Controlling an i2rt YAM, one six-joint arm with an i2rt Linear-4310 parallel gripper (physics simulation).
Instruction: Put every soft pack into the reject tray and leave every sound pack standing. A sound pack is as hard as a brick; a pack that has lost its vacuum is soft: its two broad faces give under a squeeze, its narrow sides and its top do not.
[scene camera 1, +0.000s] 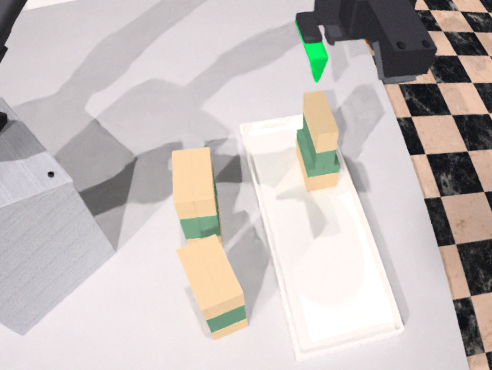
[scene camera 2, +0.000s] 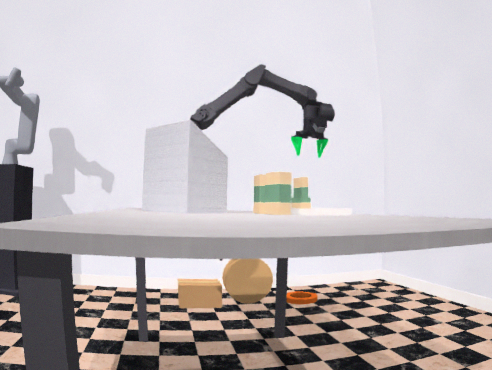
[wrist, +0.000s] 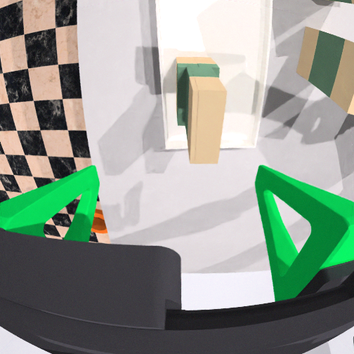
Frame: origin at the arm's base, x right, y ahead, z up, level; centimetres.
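Where they show: gripper, fingertip midpoint: (scene camera 1: 352, 74) (scene camera 2: 309, 156); arm's base, origin of the base link: (scene camera 2: 186, 142).
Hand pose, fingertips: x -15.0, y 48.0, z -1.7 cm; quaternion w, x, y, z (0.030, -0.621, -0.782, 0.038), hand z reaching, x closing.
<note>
Each offset is from my fingertips to the top centre of the thing.
One tan pack with a green band {dx -1.6, dy -3.0, dz -8.6 cm} (scene camera 1: 320, 122) (scene camera 2: 301, 195) (wrist: 206, 120) stands upright in the far end of the white reject tray {dx +8.3, dy -3.2, dz -20.8 cm} (scene camera 1: 281, 295) (scene camera 2: 332, 211) (wrist: 265, 50), close to its outer long wall. Its lower part juts out like a step. A second pack {dx +9.3, dy -18.5, dz -9.0 cm} (scene camera 1: 194, 185) (wrist: 327, 62) stands on the table beside the tray. A third pack {dx +22.5, dy -16.1, dz -9.0 cm} (scene camera 1: 215, 280) (scene camera 2: 278, 193) stands upright and slightly turned, nearer camera 1's bottom edge. My gripper (scene camera 2: 309, 155) (wrist: 176, 174) is open and empty, raised above and beyond the pack in the tray. Softness cannot be seen.
A grey metal block (scene camera 1: 45, 240) (scene camera 2: 167, 167) carries the arm's base at the left of the packs. The table edge and checkered floor lie beyond the tray's outer side. An orange ring (scene camera 2: 301, 298) (wrist: 101, 222) lies on the floor.
</note>
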